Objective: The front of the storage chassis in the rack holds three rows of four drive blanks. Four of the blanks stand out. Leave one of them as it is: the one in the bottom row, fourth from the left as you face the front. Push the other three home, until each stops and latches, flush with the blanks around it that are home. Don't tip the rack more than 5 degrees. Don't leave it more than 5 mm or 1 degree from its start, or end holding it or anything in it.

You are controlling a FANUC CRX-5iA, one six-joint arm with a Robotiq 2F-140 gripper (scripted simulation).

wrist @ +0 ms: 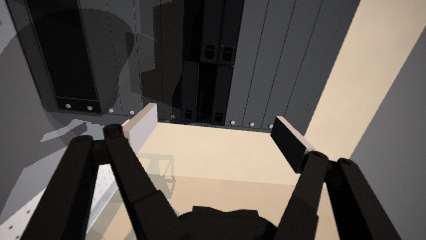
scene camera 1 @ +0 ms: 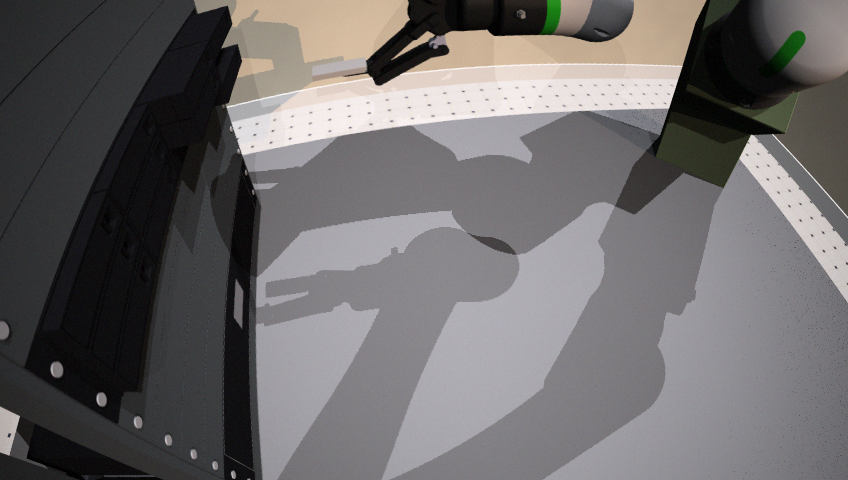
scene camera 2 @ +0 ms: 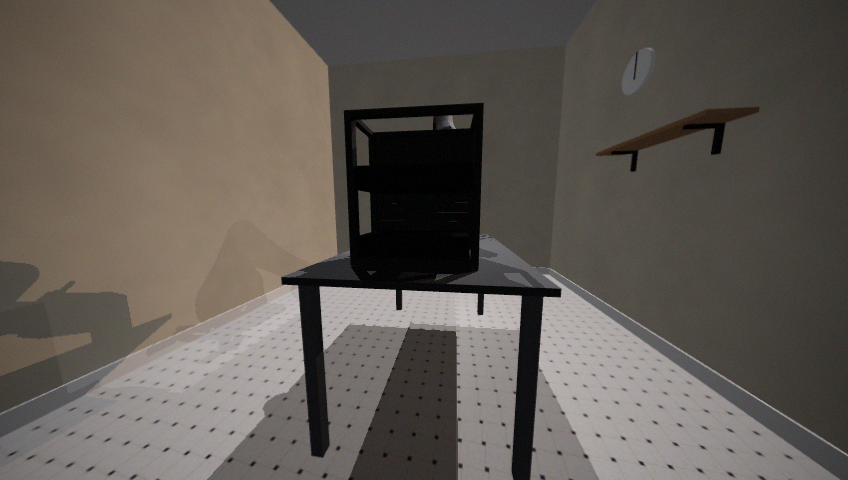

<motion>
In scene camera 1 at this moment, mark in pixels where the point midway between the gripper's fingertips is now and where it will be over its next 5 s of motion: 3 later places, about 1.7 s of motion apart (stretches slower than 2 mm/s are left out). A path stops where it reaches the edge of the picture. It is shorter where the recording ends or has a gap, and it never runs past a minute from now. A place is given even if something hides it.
My gripper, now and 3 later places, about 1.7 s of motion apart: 303, 21; 258, 75; 203, 100; 186, 105
</motion>
